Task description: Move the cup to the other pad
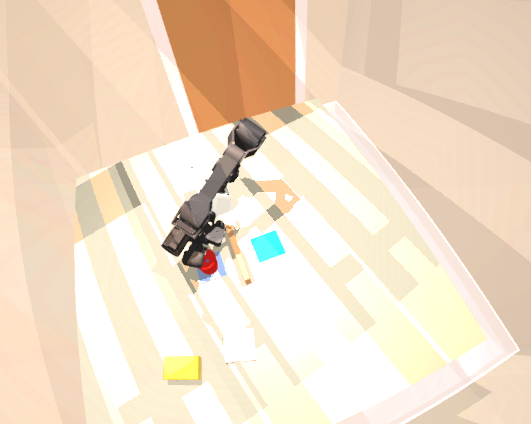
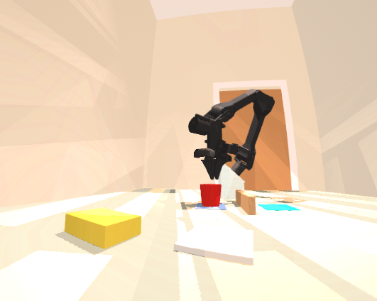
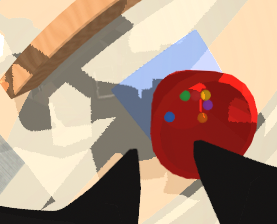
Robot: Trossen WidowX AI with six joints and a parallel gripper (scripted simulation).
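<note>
Now: gripper tip 20 mm short of the red cup, 20 mm to the left of it and 50 mm above it. Also, from my gripper tip: wooden block (40 mm ahead, 90 mm to the left, 70 mm below); then flat white slab (310 mm ahead, 40 mm to the right, 90 mm below); then cyan pad (50 mm ahead, 200 mm to the left, 100 mm below).
</note>
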